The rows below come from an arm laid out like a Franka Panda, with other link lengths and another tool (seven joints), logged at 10 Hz.
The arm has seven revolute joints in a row. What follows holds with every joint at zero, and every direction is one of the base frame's. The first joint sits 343 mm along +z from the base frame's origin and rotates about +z. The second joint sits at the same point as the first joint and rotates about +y. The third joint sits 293.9 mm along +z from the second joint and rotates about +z. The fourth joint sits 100.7 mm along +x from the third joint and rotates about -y. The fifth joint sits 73.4 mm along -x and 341.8 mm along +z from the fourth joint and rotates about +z. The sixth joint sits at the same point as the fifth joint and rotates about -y. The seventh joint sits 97.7 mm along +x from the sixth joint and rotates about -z. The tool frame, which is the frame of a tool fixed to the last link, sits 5 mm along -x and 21 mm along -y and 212.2 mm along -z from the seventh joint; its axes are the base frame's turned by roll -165.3, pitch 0 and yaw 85.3 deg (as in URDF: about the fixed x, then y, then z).
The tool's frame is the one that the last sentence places.
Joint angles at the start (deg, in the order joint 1, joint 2, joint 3, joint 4, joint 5, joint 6, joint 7):
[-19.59, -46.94, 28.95, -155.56, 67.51, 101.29, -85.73]
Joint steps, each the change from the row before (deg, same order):
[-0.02, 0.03, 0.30, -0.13, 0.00, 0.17, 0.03]
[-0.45, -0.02, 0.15, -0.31, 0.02, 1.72, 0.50]
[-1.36, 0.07, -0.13, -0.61, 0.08, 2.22, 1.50]
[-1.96, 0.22, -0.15, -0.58, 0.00, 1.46, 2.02]
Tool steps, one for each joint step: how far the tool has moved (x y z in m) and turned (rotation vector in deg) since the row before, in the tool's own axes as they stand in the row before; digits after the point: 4 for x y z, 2 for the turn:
[-0.0002, -0.0008, 0.0020, 0.27, -0.02, 0.09]
[-0.0083, -0.0035, -0.0029, -0.22, -1.52, 1.48]
[-0.0155, -0.0089, -0.0065, -0.82, -1.88, 3.75]
[-0.0163, -0.0109, -0.0062, -0.83, -1.15, 4.62]

